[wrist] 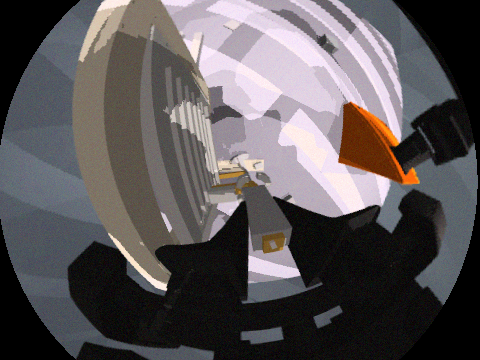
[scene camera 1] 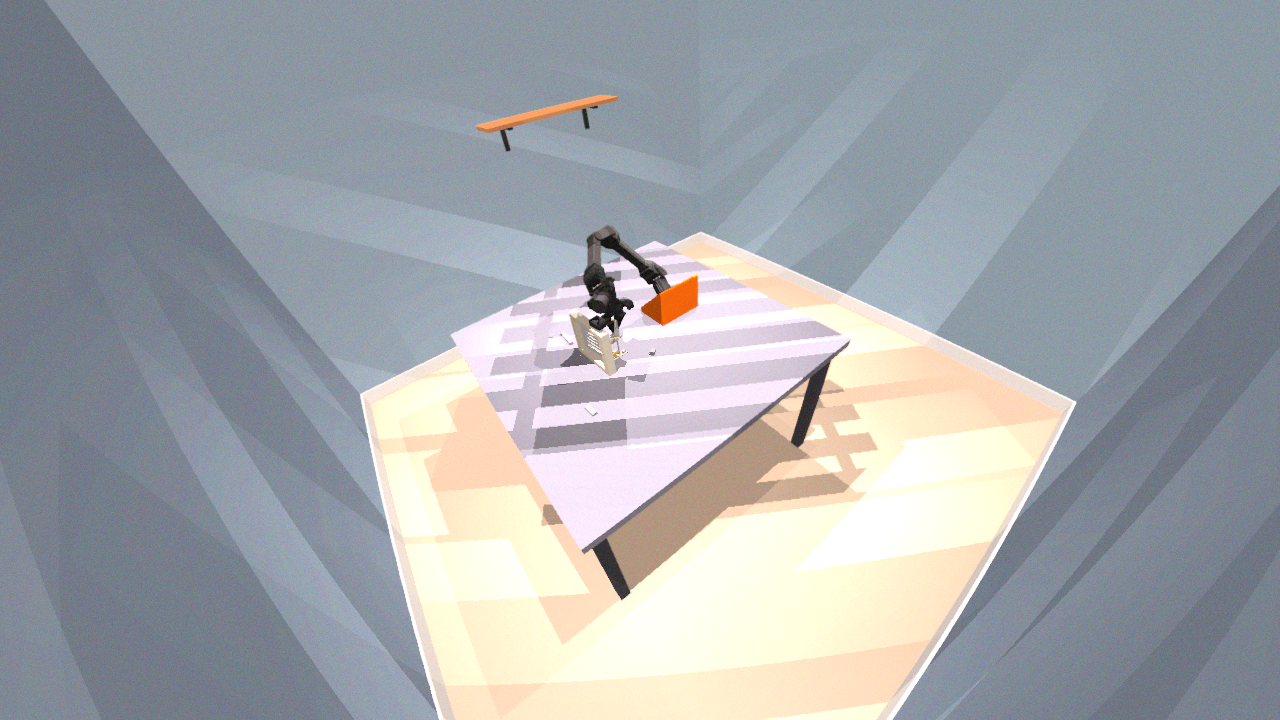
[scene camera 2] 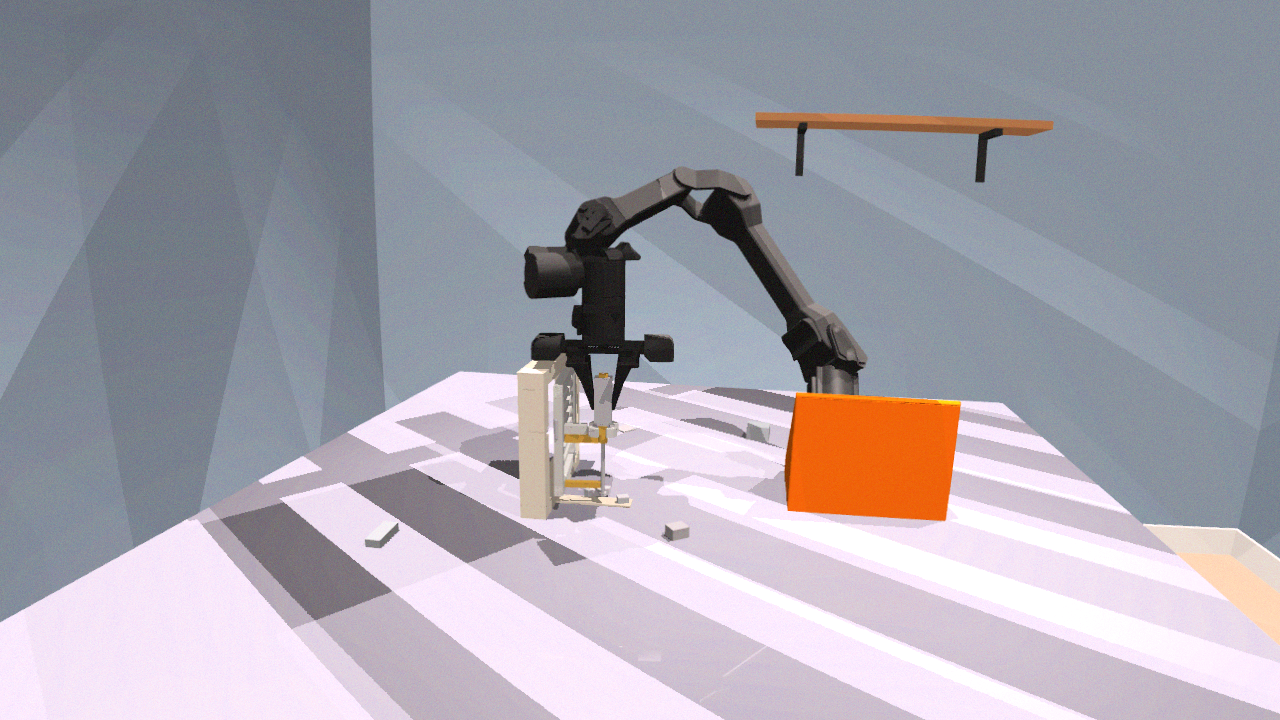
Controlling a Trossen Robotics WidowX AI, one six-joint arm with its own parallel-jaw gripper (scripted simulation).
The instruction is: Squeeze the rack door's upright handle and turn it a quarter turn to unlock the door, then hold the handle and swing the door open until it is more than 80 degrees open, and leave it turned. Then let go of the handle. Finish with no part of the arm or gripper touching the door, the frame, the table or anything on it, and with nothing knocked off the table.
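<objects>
I can see my gripper in the wrist view (258,203), and scene camera 1 and scene camera 2 show it as well. On my gripper, (scene camera 2: 577,357) and (scene camera 1: 609,321) are the same spot.
</objects>
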